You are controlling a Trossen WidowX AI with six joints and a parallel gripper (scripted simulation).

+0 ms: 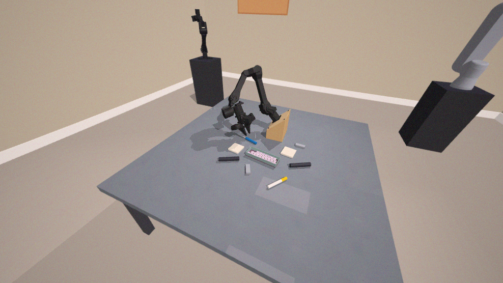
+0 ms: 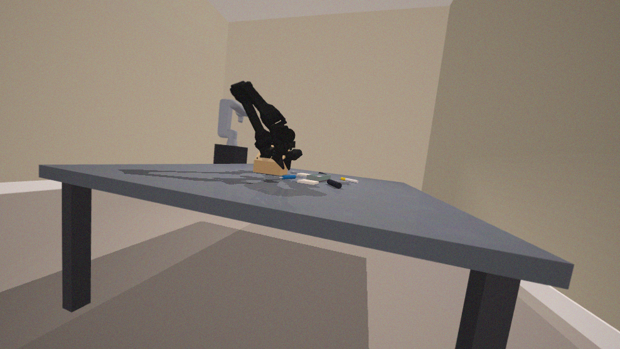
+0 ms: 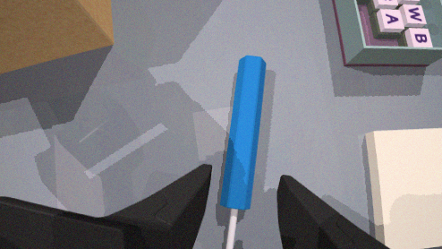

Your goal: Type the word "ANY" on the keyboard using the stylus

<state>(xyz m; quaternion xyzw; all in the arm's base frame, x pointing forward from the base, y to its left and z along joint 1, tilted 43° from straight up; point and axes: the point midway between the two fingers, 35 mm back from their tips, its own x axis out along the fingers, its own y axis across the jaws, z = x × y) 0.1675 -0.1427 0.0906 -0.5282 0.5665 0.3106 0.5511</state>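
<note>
Right now my gripper tip is 4 cm above the blue hexagonal stylus. The rest, counted from my gripper tip: yellow marker (29 cm ahead, 29 cm to the left, 4 cm below); n key (17 cm ahead, 21 cm to the left, 3 cm below); H key (16 cm ahead, 14 cm to the left, 3 cm below).
</note>
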